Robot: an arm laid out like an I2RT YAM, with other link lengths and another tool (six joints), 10 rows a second.
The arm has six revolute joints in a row. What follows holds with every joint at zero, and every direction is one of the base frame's.
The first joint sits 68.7 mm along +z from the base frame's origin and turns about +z.
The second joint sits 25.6 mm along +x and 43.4 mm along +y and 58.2 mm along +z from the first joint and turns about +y.
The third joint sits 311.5 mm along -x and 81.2 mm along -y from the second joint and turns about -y.
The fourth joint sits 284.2 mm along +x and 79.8 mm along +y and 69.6 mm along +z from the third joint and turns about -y.
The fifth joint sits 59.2 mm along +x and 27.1 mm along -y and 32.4 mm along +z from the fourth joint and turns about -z.
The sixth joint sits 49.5 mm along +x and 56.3 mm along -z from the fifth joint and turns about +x.
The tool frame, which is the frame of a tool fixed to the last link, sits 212 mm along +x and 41 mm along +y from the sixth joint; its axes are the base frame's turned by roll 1.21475, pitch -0.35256 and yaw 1.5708 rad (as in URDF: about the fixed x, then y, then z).
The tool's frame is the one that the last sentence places.
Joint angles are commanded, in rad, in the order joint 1, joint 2, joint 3, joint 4, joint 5, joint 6. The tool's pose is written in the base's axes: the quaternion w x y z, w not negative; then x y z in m. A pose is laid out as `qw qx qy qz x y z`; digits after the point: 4 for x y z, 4 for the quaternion.
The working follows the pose.
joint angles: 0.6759 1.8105 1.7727 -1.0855 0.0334 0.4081
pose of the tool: 0.1582 0.7036 0.6074 0.3331 0.3772 0.3586 0.1949
Where each joint sits with the arm in this pose, in the base's axes (m; each line is computed from the numbers above, not from the rounded line before):
joint 1: 0.0000 0.0000 0.0687
joint 2: -0.0072 0.0499 0.1269
joint 3: 0.1013 0.0328 0.4295
joint 4: 0.2750 0.2744 0.4883
joint 5: 0.3347 0.2875 0.4490
joint 6: 0.3129 0.2679 0.3800
the tool: 0.3772 0.3586 0.1949

